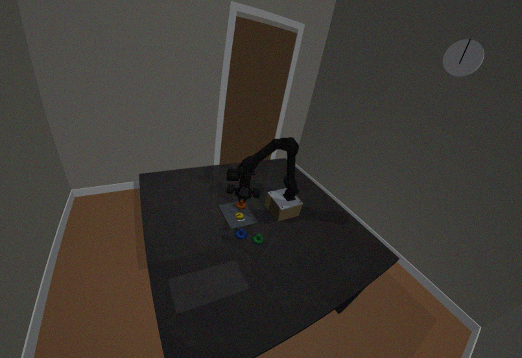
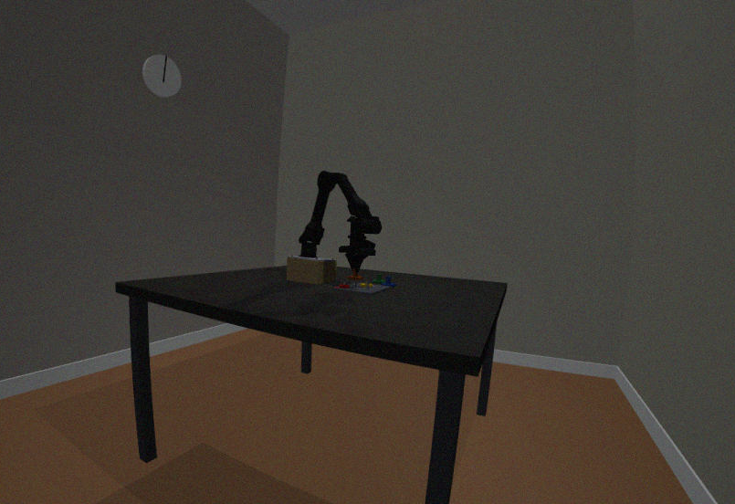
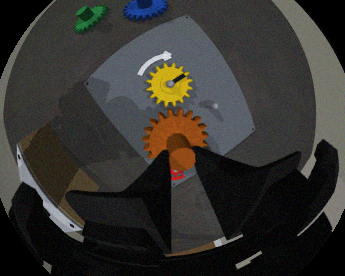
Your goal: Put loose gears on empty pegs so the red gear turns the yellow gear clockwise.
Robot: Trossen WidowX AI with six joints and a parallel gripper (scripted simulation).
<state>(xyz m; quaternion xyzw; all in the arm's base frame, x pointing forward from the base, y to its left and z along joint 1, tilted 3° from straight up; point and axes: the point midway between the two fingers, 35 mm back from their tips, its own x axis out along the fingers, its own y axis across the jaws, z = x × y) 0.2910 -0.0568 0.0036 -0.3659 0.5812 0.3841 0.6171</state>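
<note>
Right now my gripper tip is 5 cm above the red gear, 4 cm to the left of it and 2 cm past it. From my gripper tip the other things lie so: yellow gear: 5 cm to the left, 5 cm below, 3 cm ahead; white arrow: 8 cm to the left, 6 cm below, 3 cm ahead; orange gear: 1 cm below.
</note>
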